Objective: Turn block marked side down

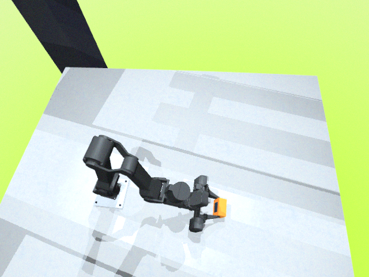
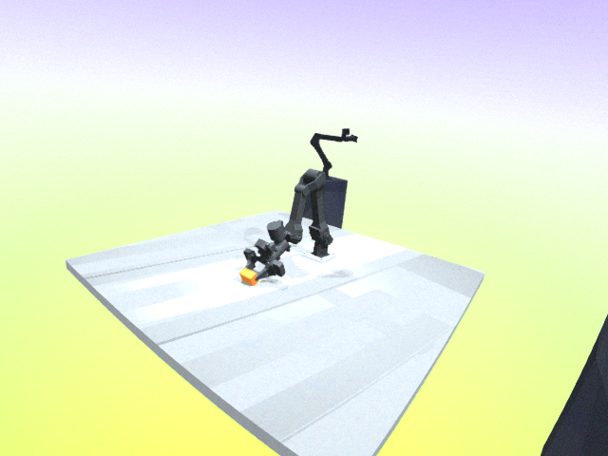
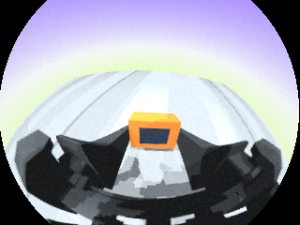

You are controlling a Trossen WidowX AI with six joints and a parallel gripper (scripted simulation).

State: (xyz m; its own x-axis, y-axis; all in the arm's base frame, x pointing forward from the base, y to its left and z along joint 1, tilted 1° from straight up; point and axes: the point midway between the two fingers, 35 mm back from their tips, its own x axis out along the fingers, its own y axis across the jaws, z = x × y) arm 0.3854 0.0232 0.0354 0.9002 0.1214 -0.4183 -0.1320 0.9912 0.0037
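My gripper tip is now 1 cm past the orange block.
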